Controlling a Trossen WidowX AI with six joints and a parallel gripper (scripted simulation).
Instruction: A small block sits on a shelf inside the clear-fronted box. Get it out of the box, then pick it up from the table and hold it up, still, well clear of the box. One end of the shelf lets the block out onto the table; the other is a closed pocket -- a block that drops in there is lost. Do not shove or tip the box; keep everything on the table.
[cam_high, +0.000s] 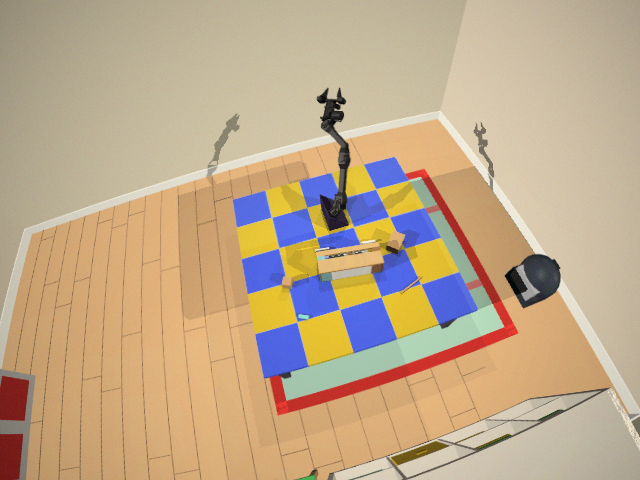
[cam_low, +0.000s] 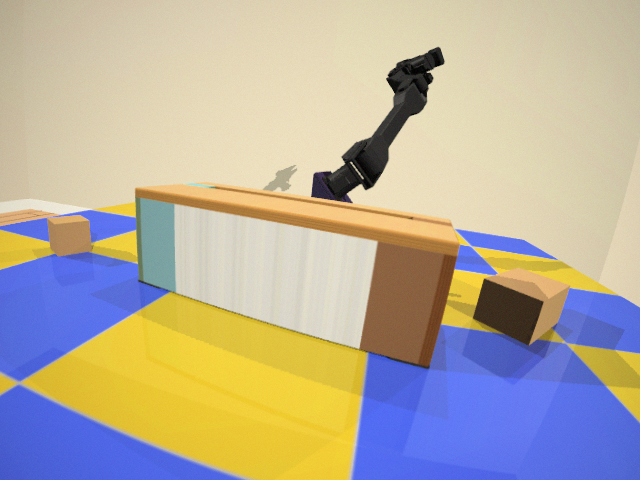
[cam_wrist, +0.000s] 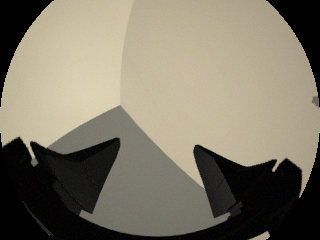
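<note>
My gripper tip is 88 cm short of the wooden box, 57 cm above it and 25 cm to the left of it. Also, from my gripper tip: thin stick: 117 cm ahead, 62 cm below, 5 cm to the left; cyan piece: 113 cm ahead, 63 cm to the right, 62 cm below.
</note>
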